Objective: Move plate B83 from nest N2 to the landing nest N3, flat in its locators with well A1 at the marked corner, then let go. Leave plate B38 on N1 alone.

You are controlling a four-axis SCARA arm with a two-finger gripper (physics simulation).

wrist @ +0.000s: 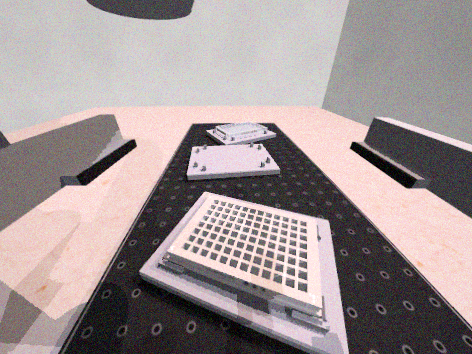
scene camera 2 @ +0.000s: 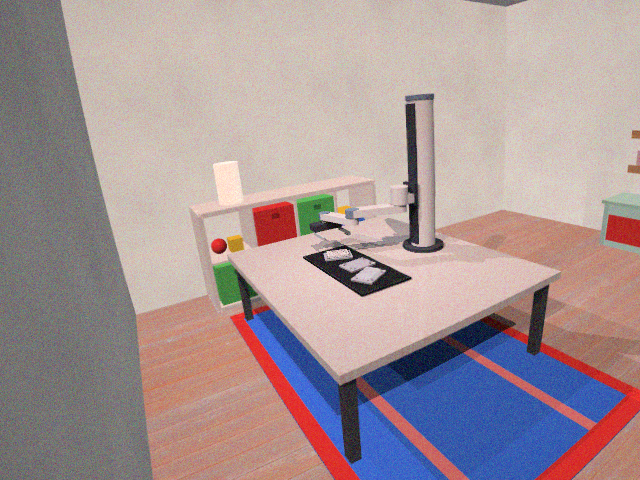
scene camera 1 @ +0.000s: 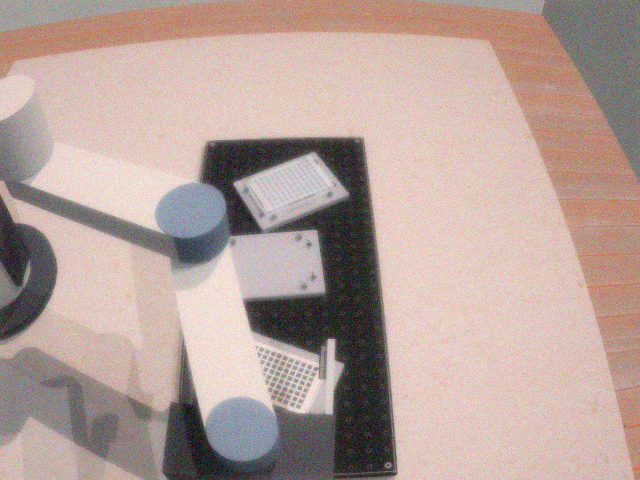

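A cream plate with dark square wells sits on the nearest nest in the wrist view. A paler plate sits on the farthest nest. The middle nest is bare, with small dark locator pins near its corners. Plate labels and the marked corner cannot be read. My gripper is open and empty, above the board, its fingers wide apart. In scene camera 1 the arm hides one finger and part of the cream plate.
The nests stand on a black perforated board on the table. The arm link crosses over the board's left side. The arm's column stands beside the board. A shelf unit stands behind the table.
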